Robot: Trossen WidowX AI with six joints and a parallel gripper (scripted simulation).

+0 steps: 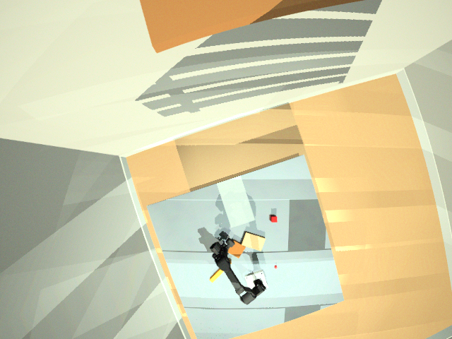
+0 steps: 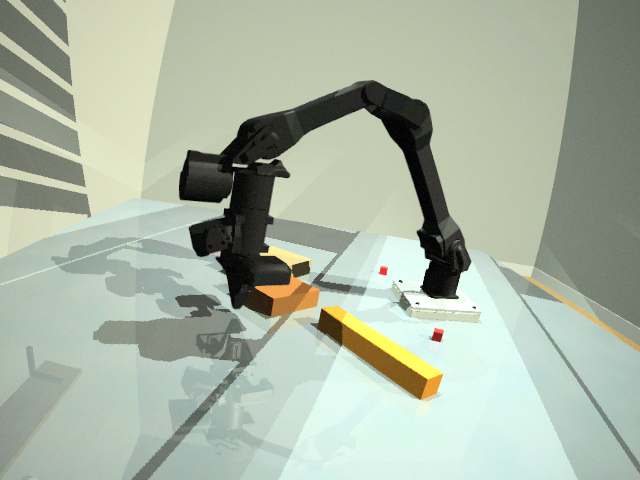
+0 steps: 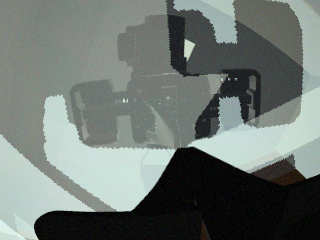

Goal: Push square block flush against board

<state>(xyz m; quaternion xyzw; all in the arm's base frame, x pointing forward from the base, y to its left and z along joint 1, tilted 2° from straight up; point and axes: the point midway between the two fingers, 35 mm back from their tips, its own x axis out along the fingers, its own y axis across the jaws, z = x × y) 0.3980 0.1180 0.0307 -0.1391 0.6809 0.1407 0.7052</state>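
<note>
Now: the orange square block 7 cm behind my gripper tip, 8 cm to the right of it and 1 cm above it. The rest, counted from my gripper tip: flat pale block (7 cm behind, 22 cm to the right, 1 cm above); then red cube (3 cm ahead, 43 cm to the right, 1 cm above); then long orange board (18 cm behind, 11 cm to the left, 1 cm above).
</note>
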